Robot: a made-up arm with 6 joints.
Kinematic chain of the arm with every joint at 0, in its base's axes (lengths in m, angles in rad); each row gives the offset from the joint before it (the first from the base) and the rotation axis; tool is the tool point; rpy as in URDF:
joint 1: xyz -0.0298 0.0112 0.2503 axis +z
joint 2: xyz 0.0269 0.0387 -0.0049 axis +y
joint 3: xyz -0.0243 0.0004 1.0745 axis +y
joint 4: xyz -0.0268 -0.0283 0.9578 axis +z
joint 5: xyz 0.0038 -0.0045 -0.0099 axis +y
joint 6: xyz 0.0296 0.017 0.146 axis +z
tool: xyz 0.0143 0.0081 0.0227 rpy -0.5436 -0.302 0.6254
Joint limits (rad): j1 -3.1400..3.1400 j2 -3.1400..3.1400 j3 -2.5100..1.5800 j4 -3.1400..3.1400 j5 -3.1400..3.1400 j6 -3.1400..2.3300
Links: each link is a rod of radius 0.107 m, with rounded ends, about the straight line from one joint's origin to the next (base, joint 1, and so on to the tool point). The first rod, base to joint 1, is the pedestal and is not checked.
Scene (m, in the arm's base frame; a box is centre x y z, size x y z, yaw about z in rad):
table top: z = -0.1
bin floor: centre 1.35 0.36 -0.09 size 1 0.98 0.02 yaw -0.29
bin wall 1: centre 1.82 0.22 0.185 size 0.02 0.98 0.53 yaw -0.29
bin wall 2: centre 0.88 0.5 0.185 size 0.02 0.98 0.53 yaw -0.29
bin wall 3: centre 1.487 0.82 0.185 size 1 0.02 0.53 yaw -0.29
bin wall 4: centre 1.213 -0.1 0.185 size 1 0.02 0.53 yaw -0.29
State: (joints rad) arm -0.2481 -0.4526 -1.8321 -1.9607 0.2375 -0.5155
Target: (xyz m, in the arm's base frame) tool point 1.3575 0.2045 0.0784
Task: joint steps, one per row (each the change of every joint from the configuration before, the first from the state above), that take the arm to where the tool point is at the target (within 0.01 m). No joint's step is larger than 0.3 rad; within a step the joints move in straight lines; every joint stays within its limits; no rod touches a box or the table.
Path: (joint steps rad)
1: -0.2594 0.0741 0.0783 0.0860 -0.0517 0.0277
2: -0.2593 0.0741 0.0783 0.0859 -0.0518 0.0277
3: -0.2594 0.0741 0.0782 0.0860 -0.0517 0.0277
4: -0.2593 0.0741 0.0783 0.0859 -0.0517 0.0277
5: -0.2594 0.0741 0.0783 0.0860 -0.0518 0.0277
6: -0.2594 0.0741 0.0783 0.0860 -0.0517 0.0277
7: -0.2593 0.0741 0.0782 0.0859 -0.0517 0.0277
8: -0.2393 -0.2123 -0.1070 -0.1502 0.0072 -0.0512
9: -0.2394 -0.2123 -0.1070 -0.1502 0.0072 -0.0513
10: -0.2393 -0.2123 -0.1070 -0.1502 0.0072 -0.0513
11: -0.2393 -0.2124 -0.1071 -0.1502 0.0072 -0.0513

